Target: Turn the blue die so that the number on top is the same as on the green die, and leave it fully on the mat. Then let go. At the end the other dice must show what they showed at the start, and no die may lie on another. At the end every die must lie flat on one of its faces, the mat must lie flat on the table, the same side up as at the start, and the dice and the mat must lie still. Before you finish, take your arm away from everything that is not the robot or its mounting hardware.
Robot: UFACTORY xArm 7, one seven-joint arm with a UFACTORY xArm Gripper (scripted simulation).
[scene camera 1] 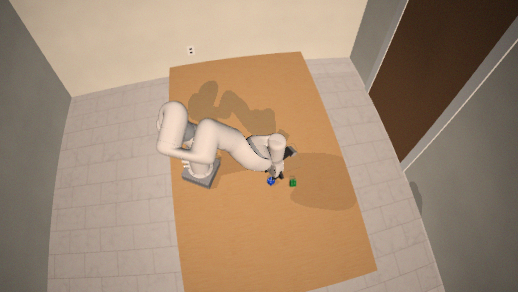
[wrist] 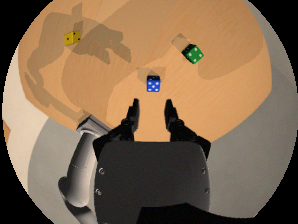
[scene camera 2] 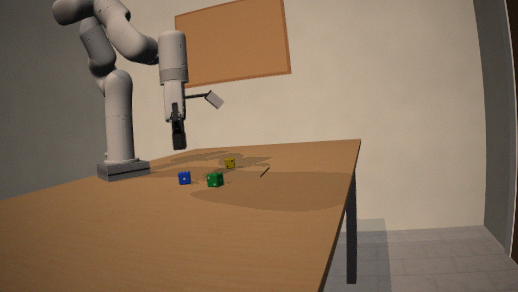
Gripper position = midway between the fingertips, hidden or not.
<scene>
I see my gripper [scene camera 2: 180,148].
My gripper is seen too in the wrist view [wrist: 152,105].
</scene>
